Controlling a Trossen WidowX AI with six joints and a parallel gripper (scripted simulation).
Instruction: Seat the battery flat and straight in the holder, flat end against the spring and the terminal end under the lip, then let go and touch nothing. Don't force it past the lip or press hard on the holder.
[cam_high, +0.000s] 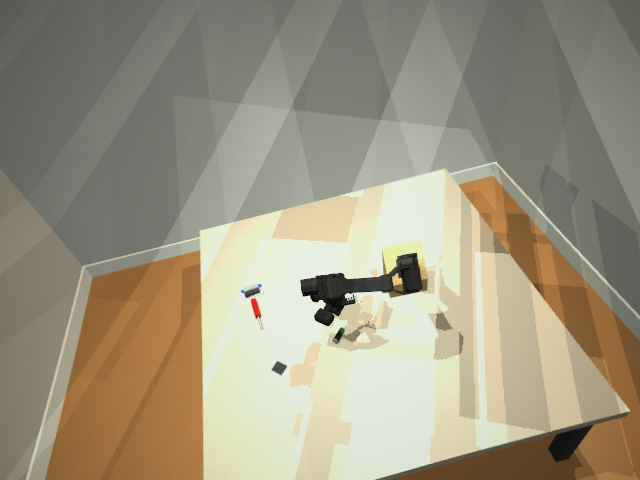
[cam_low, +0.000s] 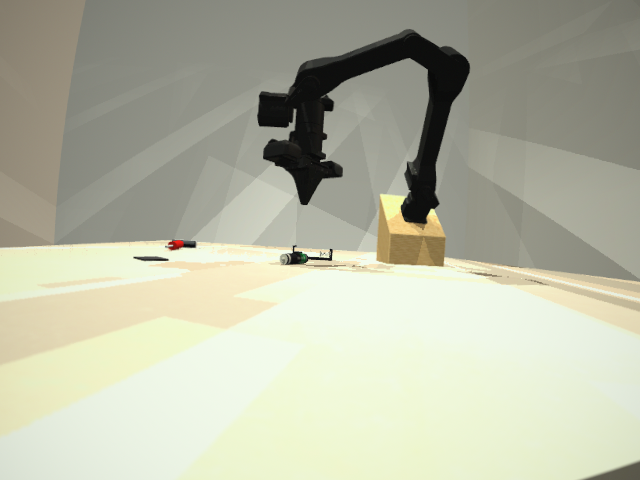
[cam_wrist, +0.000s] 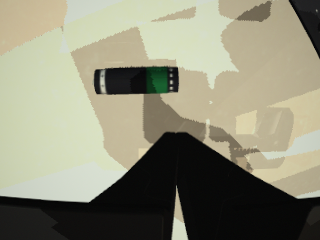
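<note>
Now: gripper tip 11 cm above the battery, 2 cm to the right of it and 1 cm short of it. From my gripper tip the other things lie so: red screwdriver: 32 cm ahead, 14 cm to the right, 11 cm below.
</note>
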